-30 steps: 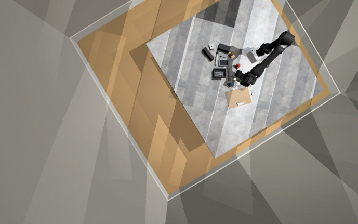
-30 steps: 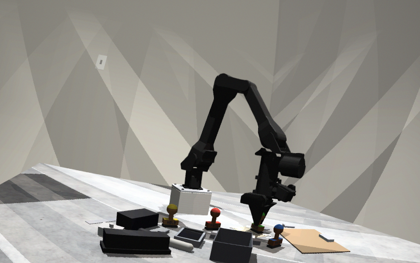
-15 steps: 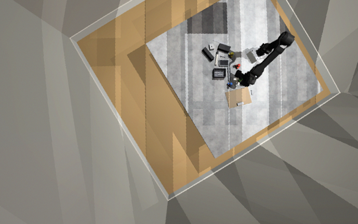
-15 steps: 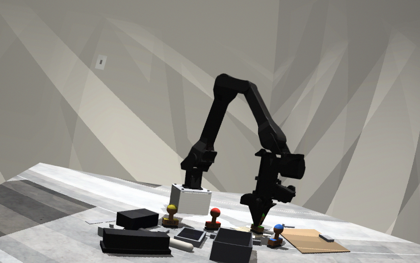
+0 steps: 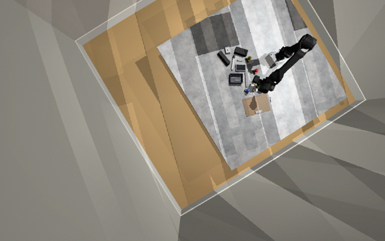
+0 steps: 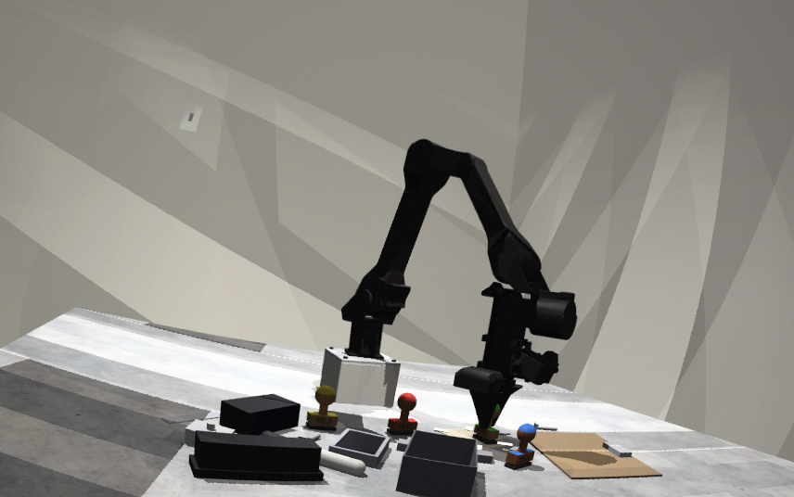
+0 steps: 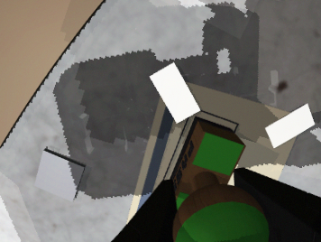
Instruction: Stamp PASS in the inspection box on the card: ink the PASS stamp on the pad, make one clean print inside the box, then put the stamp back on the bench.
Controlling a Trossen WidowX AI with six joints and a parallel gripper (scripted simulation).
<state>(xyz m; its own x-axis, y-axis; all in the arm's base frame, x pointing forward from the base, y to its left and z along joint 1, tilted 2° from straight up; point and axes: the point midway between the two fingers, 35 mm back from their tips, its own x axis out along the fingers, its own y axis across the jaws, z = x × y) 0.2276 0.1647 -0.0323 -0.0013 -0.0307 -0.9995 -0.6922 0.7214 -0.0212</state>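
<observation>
The green-topped stamp is right at my gripper tip. From my gripper tip the other things lie so: blue-knobbed stamp 12 cm ahead; red-knobbed stamp 13 cm to the right, 1 cm behind; cream card 2 cm below, 1 cm to the right, 1 cm behind.
</observation>
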